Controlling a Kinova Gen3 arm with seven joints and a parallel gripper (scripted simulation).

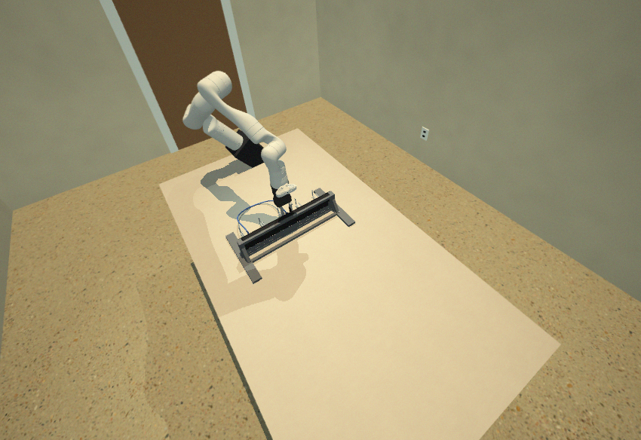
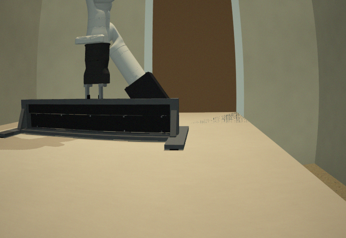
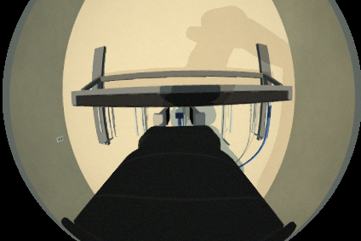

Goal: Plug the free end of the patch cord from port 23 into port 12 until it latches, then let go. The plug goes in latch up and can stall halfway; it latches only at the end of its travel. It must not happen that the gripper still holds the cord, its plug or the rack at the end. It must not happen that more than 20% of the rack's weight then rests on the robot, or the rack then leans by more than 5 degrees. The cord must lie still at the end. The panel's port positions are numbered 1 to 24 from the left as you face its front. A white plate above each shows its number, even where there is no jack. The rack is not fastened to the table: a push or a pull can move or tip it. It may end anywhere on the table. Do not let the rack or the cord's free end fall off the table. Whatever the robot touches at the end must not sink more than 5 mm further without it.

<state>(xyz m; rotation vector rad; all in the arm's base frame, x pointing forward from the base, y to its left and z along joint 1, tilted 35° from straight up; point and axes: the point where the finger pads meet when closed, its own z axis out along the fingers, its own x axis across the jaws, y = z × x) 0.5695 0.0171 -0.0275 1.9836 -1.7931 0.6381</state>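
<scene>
Now: the plug 1 cm below my hand and 1 cm ahead of it.
</scene>
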